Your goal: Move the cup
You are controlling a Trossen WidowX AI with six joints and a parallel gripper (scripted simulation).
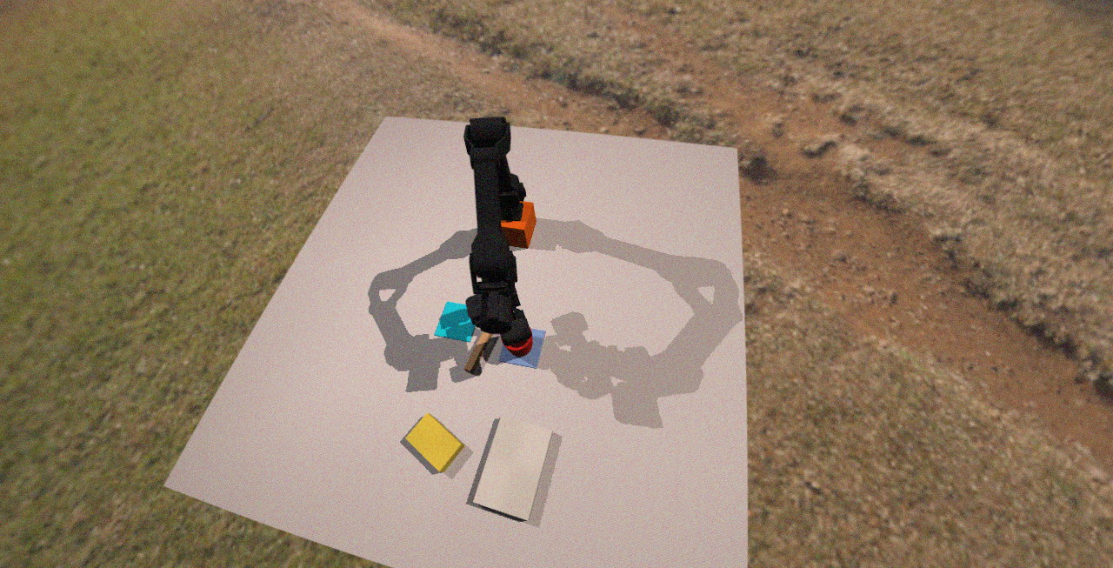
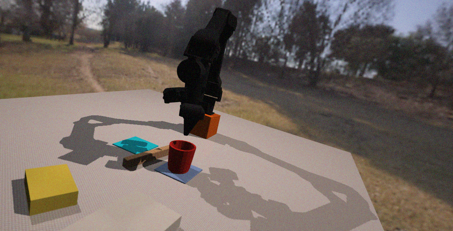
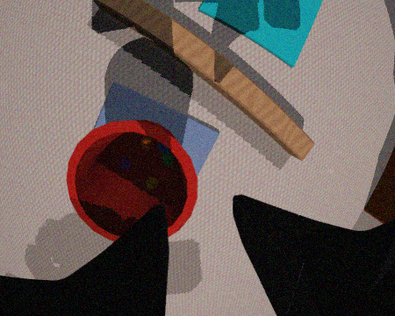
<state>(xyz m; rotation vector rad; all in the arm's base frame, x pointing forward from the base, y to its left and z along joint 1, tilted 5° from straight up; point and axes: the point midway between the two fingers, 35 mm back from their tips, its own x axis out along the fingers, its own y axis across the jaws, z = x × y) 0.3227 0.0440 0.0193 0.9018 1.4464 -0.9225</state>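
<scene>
Right now the red cup is 3 cm ahead of my gripper tip, 1 cm to the left of it and 6 cm below it. Also, from my gripper tip: blue pad: 3 cm ahead, 2 cm to the left, 11 cm below; then cyan pad: 3 cm behind, 16 cm to the right, 11 cm below; then wooden bar: 7 cm to the right, 10 cm below.
</scene>
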